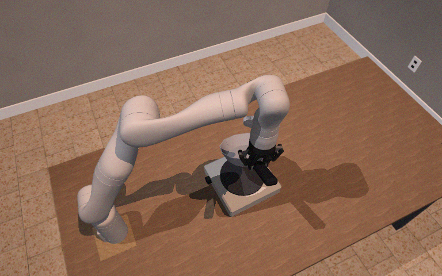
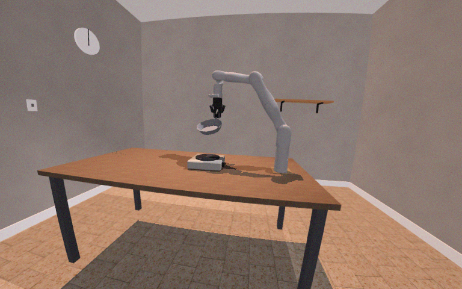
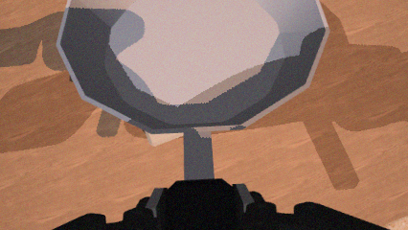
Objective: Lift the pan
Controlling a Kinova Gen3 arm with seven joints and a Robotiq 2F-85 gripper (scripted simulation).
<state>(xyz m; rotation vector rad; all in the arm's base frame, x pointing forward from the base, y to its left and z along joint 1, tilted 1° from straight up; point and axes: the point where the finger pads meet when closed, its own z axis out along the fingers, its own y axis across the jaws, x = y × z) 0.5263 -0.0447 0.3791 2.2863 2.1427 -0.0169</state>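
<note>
The grey pan lies 6 cm to the left of my hand and 5 cm below it. Also, from my hand: hot plate 35 cm below, 14 cm to the left, 1 cm behind.
</note>
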